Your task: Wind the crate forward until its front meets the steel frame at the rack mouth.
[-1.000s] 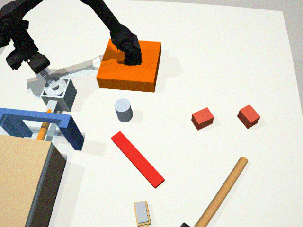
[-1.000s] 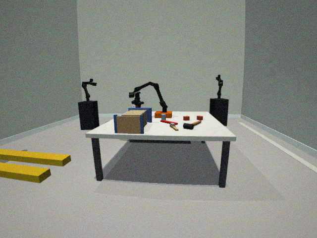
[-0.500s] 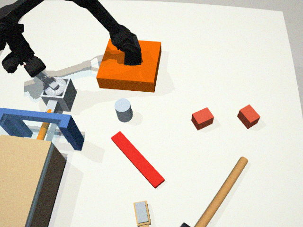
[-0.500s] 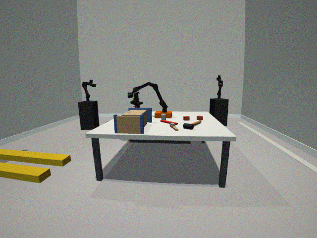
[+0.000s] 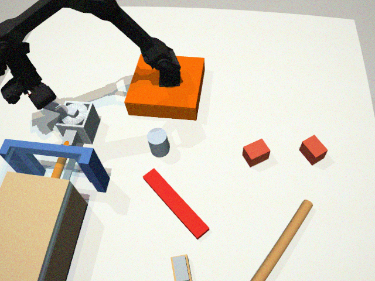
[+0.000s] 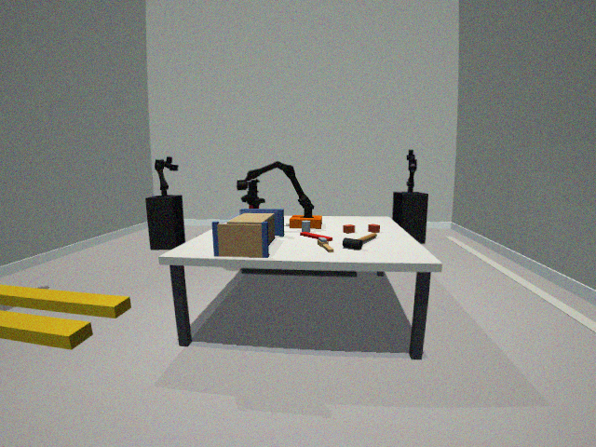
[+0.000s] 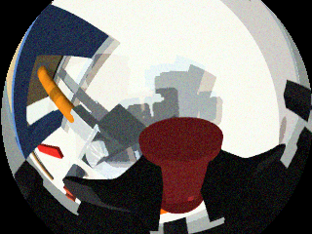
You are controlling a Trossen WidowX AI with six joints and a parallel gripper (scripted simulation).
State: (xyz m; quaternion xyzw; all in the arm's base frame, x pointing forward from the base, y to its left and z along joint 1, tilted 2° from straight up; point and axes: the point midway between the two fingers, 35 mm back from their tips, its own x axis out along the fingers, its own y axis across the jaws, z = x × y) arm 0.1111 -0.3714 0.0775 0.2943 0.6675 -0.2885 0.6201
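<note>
My gripper tip is now 90 mm to the right of the grey winch, 80 mm above it and 20 mm short of it. Also, from my gripper tip: red knob (20 mm above); then flat red bar (390 mm to the left, 280 mm ahead, 110 mm below); then winch handle (40 mm to the left, 10 mm below, 10 mm ahead).
</note>
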